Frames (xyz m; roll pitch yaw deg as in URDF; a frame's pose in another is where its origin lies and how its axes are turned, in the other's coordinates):
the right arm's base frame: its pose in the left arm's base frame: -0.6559 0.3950 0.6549 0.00 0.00 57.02
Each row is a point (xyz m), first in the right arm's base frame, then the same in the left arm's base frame.
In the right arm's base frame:
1: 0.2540 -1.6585 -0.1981
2: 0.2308 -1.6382 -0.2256
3: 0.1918 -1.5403 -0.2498
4: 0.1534 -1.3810 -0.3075
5: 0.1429 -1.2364 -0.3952
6: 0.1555 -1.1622 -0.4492
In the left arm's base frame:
1: 0.8736 -0.2947 0.4568
2: 0.8440 -0.3031 0.4293
3: 0.7406 -0.2826 0.4051
4: 0.5861 -0.2281 0.3474
5: 0.4591 -0.1582 0.2597
6: 0.4037 -0.1072 0.2057

